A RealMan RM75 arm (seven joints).
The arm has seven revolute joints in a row. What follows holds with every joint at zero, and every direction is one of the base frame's.
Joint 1 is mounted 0.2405 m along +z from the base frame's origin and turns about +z.
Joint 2 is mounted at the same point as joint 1 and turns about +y.
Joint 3 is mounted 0.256 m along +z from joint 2 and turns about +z.
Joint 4 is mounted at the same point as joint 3 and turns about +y.
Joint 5 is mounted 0.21 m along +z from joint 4 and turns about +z.
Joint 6 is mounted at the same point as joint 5 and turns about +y.
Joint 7 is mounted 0.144 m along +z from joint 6 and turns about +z.
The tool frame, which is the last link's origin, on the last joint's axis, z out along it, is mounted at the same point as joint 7; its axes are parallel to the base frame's.
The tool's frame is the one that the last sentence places.
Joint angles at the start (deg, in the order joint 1, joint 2, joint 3, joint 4, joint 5, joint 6, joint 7):
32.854 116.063 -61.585 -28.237 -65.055 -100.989 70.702
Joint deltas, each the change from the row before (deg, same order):
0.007 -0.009 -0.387 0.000 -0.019 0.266 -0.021
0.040 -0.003 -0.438 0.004 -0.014 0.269 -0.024
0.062 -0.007 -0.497 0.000 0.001 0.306 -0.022
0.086 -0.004 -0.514 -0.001 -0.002 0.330 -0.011
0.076 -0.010 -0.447 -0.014 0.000 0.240 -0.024
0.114 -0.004 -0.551 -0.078 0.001 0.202 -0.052
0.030 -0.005 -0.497 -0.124 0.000 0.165 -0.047
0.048 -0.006 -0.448 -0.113 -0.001 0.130 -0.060
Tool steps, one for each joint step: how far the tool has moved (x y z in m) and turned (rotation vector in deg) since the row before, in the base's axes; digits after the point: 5 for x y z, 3 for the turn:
-0.00004 0.00005 -0.00128 -0.193 -0.321 -0.040
-0.00027 0.00007 -0.00146 -0.230 -0.339 0.011
-0.00041 0.00015 -0.00160 -0.250 -0.375 0.028
-0.00054 0.00023 -0.00168 -0.265 -0.393 0.037
-0.00052 0.00011 -0.00137 -0.220 -0.333 0.091
-0.00103 0.00001 -0.00154 -0.252 -0.379 0.272
-0.00065 -0.00022 -0.00127 -0.201 -0.344 0.232
-0.00072 -0.00018 -0.00112 -0.172 -0.308 0.257

